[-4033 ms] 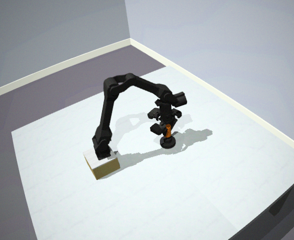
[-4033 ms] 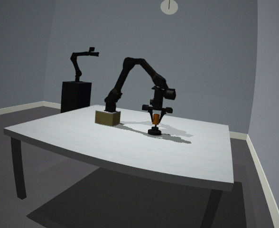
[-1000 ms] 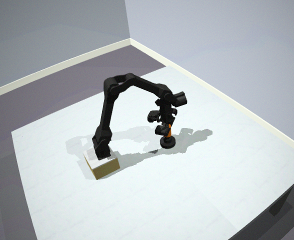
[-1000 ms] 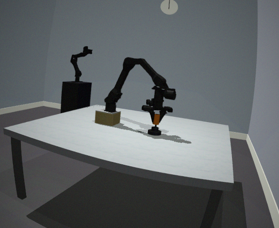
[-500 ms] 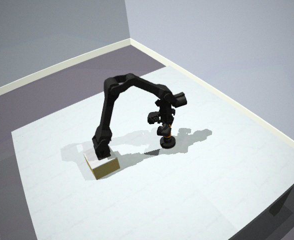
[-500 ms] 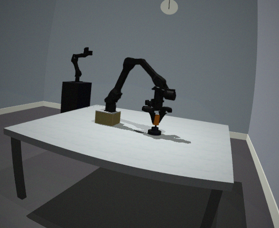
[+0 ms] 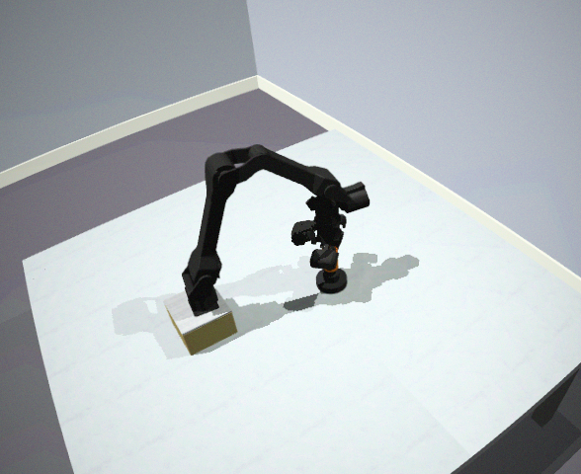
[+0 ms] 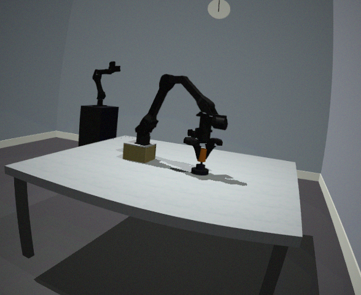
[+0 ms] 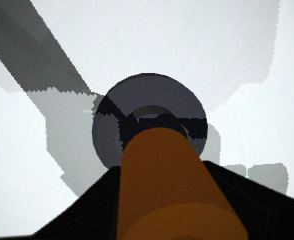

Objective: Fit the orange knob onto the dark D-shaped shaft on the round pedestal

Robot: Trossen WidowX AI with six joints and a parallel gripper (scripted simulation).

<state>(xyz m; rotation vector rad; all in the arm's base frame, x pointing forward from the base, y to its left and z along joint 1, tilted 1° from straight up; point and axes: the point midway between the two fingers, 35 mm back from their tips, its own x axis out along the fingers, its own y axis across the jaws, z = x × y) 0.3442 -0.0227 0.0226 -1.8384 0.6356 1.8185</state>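
The orange knob is 2 cm above my gripper tip. Round my gripper tip: dark round pedestal (4 cm below).
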